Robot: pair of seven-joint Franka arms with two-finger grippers.
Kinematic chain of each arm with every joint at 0, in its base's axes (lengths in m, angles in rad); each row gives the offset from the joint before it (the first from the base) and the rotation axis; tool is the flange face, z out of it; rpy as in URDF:
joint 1: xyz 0 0 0.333 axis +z
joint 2: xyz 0 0 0 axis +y
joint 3: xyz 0 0 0.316 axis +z
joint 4: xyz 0.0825 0 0 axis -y
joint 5: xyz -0.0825 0 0.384 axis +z
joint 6: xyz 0 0 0 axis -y
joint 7: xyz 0.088 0 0 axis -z
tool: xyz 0 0 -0.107 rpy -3.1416 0 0
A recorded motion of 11 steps. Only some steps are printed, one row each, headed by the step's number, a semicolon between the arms.
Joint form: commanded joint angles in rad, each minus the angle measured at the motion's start. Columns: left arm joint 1, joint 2, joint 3, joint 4, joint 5, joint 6, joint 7; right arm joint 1, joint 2, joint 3, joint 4, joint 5, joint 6, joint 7.
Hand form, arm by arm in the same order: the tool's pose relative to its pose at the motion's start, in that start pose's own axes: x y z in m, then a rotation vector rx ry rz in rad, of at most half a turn. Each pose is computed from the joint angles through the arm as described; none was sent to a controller.
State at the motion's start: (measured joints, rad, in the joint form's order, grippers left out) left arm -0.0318 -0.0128 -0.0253 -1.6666 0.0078 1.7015 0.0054; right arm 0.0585 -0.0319 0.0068 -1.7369 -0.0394 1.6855 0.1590
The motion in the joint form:
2: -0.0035 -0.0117 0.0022 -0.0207 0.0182 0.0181 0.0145; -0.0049 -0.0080 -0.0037 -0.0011 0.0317 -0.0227 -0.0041
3: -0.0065 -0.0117 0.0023 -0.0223 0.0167 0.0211 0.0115; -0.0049 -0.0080 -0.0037 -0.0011 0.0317 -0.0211 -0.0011
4: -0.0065 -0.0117 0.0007 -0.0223 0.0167 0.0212 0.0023; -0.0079 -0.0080 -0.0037 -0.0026 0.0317 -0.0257 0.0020
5: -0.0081 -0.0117 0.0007 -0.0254 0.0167 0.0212 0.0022; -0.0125 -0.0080 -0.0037 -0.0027 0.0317 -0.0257 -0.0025
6: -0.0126 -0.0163 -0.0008 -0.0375 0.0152 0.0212 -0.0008; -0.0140 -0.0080 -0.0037 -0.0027 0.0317 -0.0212 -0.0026
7: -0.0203 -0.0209 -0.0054 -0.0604 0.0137 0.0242 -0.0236; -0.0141 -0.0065 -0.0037 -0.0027 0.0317 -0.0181 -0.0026
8: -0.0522 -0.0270 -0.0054 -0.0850 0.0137 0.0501 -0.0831; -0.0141 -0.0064 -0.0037 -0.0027 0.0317 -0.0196 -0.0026
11: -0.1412 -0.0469 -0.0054 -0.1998 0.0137 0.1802 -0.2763; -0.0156 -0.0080 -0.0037 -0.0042 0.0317 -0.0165 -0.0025
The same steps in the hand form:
2: -0.0024 -0.0009 0.0016 0.0183 0.0089 0.0185; -0.0042 0.0024 -0.0017 0.0290 -0.0208 0.0079
3: -0.0022 0.0009 0.0021 0.0166 0.0104 0.0182; -0.0041 0.0024 -0.0018 0.0292 -0.0192 0.0109
4: -0.0022 0.0018 0.0021 0.0166 0.0106 0.0106; -0.0044 0.0041 -0.0007 0.0283 -0.0254 0.0169
5: -0.0024 0.0027 0.0036 0.0164 0.0075 0.0122; -0.0041 0.0066 -0.0005 0.0284 -0.0256 0.0170
6: -0.0045 0.0063 0.0068 0.0148 0.0001 0.0151; -0.0035 0.0073 -0.0009 0.0291 -0.0212 0.0185
7: -0.0073 0.0133 0.0148 0.0133 -0.0148 0.0046; -0.0028 0.0072 -0.0003 0.0294 -0.0196 0.0186
8: -0.0088 0.0311 0.0207 0.0120 -0.0066 -0.0226; -0.0029 0.0073 -0.0001 0.0291 -0.0212 0.0186
11: -0.0168 0.0806 0.0526 0.0014 0.0299 -0.1248; -0.0030 0.0081 -0.0005 0.0296 -0.0180 0.0202

